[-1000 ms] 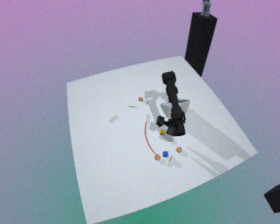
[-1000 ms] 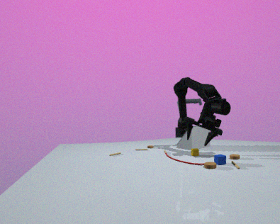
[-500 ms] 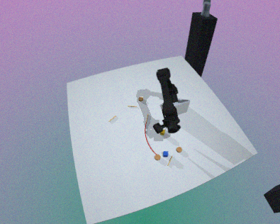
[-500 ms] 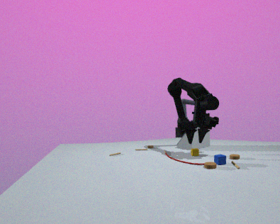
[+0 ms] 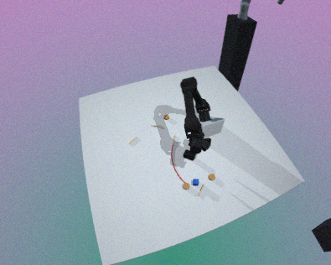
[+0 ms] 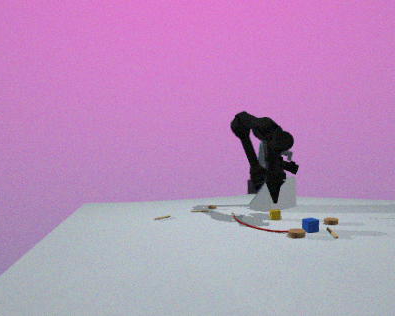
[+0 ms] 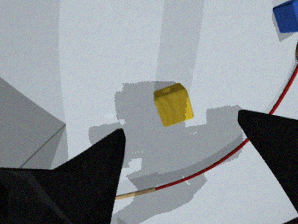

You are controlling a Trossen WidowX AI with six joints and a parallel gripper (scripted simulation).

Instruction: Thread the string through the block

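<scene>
Now: gripper tip 40 mm above the yellow block. Also, from my gripper tip: blue cube: 170 mm to the left, 40 mm below, 40 mm ahead.
</scene>
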